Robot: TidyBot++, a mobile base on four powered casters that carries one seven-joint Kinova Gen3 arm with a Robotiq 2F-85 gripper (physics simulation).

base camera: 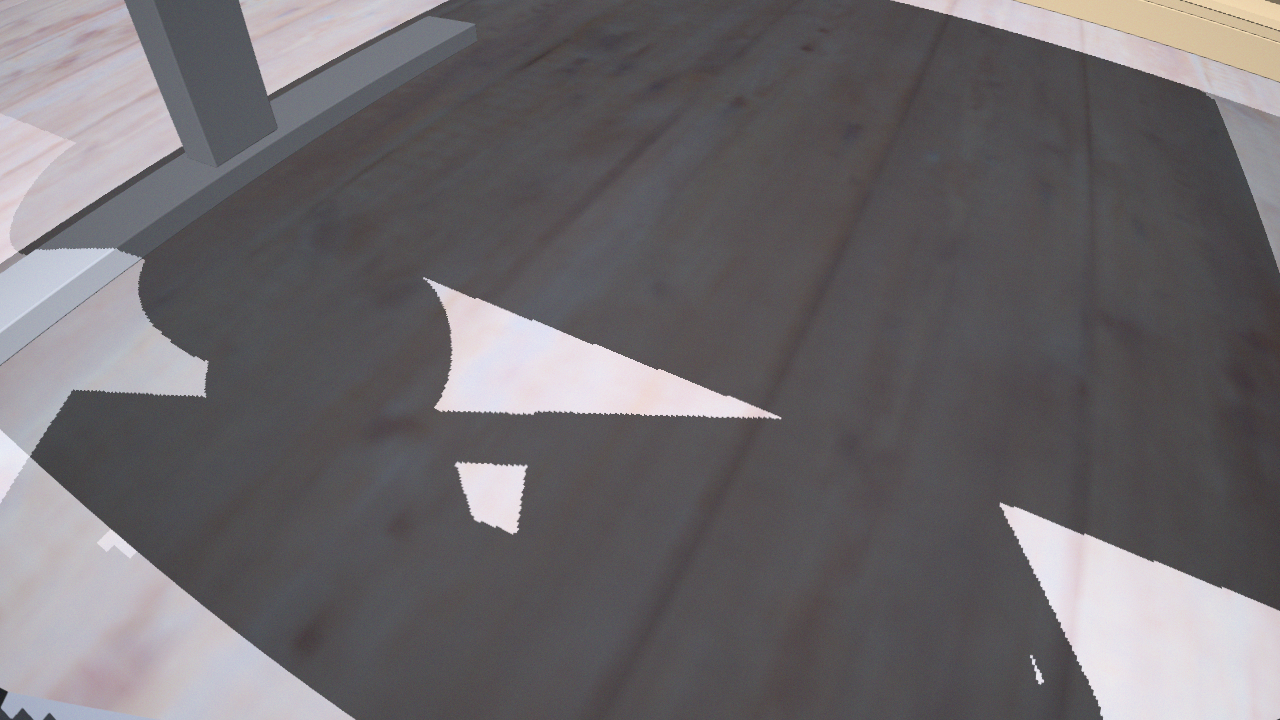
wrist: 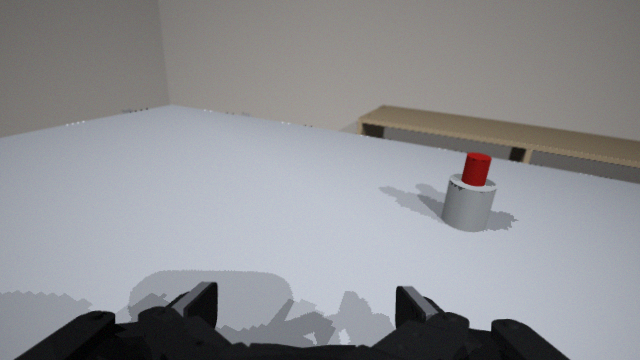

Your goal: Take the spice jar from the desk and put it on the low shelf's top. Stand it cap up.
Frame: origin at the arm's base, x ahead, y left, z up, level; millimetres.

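Seen in the pictures: gripper, fingertip midpoint: [wrist: 306,304].
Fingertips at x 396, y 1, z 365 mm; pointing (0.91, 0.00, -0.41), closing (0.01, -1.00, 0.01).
A point is followed by its place in that frame.
The spice jar [wrist: 468,206] @(x 537, y -142, z 350 mm), a grey-white cylinder with a red cap, stands upright, cap up, on the white desk [wrist: 210,200] @(x 578, y 108, z 324 mm) at the right of the wrist view. My gripper [wrist: 306,304] @(x 396, y 1, z 365 mm) is open with nothing between its fingers. It is over the desk, and the jar stands beyond the fingertips and to their right, apart from them. The low shelf [wrist: 480,128] @(x 1466, y -620, z 213 mm) [base camera: 1190,37] @(x 1184, y -901, z -372 mm), of light wood, is behind the desk; its top shows at the right of the wrist view, and a lower part shows at the upper right of the base camera view.
A grey desk leg [base camera: 210,80] @(x 661, y 394, z -293 mm) rises from a foot bar [base camera: 358,85] at the upper left of the base camera view. Dark shadow lies over the wooden floor [base camera: 805,223] @(x 596, y -135, z -397 mm) there. Walls [wrist: 350,55] @(x 1973, y -148, z 432 mm) stand behind the desk and at the left in the wrist view.
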